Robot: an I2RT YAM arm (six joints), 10 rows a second.
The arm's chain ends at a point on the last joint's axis. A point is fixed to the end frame.
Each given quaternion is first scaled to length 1.
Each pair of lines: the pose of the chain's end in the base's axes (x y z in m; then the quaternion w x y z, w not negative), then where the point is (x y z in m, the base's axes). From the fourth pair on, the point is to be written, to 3 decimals.
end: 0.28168 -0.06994 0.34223 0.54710 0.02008 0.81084 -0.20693
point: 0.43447 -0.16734 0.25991
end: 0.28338 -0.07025 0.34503 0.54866 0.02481 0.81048 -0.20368
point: 0.43624 -0.16734 0.26248
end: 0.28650 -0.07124 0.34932 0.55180 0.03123 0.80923 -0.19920
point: 0.43971 -0.16786 0.26688
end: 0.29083 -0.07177 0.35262 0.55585 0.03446 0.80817 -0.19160
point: 0.445 -0.166 0.270
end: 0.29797 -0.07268 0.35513 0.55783 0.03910 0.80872 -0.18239
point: 0.453 -0.165 0.272
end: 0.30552 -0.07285 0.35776 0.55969 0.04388 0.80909 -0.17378
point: 0.461 -0.163 0.273
